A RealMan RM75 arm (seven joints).
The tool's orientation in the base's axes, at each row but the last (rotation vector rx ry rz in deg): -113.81, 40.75, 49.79; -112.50, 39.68, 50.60; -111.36, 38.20, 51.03; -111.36, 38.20, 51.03; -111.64, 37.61, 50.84; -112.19, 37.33, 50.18; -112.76, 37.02, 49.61
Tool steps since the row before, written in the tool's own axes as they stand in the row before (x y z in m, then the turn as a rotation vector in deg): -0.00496, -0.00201, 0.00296, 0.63, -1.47, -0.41; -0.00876, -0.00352, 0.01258, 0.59, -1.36, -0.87; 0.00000, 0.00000, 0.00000, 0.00, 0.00, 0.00; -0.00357, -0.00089, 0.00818, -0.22, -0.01, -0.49; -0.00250, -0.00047, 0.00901, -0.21, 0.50, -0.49; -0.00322, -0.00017, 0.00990, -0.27, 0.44, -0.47; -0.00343, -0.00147, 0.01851, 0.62, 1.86, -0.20
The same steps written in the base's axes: -0.00242, 0.00431, 0.00360, 1.59, 0.27, 0.36; -0.00665, 0.01376, 0.00372, 1.63, -0.17, 0.51; 0.00000, 0.00000, 0.00000, 0.00, 0.00, 0.00; -0.00416, 0.00794, 0.00029, 0.03, -0.40, 0.36; -0.00414, 0.00833, -0.00109, -0.33, -0.65, 0.10; -0.00509, 0.00902, -0.00111, -0.33, -0.59, 0.17; -0.00710, 0.01710, -0.00369, -0.87, -1.15, -1.34
